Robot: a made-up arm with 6 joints.
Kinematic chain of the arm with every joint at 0, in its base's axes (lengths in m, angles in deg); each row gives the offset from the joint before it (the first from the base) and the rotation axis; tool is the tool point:
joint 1: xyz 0 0 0.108 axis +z
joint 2: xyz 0 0.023 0 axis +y
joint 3: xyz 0 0 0.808 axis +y
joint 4: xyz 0 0 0.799 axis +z
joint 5: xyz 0 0 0 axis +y
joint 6: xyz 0 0 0.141 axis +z
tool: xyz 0 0 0
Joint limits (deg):
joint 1: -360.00..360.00
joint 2: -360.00..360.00
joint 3: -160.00..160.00
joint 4: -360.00..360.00
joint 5: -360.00..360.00
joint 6: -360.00..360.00
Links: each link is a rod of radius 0.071 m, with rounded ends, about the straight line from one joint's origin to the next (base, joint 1, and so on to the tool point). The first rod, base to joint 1, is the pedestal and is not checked.
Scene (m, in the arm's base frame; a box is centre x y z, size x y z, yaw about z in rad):
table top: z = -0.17
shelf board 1: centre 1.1 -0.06 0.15 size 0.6 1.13 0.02 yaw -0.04
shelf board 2: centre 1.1 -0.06 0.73 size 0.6 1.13 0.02 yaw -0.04
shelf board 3: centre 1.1 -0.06 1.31 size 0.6 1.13 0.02 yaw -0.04
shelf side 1: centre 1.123 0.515 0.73 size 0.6 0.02 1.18 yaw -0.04
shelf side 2: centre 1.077 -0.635 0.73 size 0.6 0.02 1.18 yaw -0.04
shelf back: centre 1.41 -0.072 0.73 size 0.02 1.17 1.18 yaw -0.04
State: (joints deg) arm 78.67 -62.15 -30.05 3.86 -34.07 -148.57
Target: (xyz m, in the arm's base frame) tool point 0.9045 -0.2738 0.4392
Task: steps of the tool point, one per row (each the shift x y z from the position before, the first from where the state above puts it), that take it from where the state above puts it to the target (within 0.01 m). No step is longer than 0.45 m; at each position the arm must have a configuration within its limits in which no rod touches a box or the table.
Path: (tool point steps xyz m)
1: -0.2568 0.1115 0.3336
2: -0.1816 0.2300 0.3172
3: -0.0674 0.3082 0.2739
4: 0.0627 0.3317 0.2069
5: 0.1830 0.2985 0.1230
6: 0.2691 0.2183 0.0300
7: 0.3164 0.1118 -0.0593
8: 0.2926 0.0248 -0.1460
9: 0.2282 -0.0474 -0.2149
10: 0.1357 -0.0907 -0.2593
11: 0.0313 -0.0978 -0.2754
12: -0.0659 -0.0696 -0.2622
13: 0.1452 -0.0142 0.0126
14: 0.1489 0.0024 -0.0125

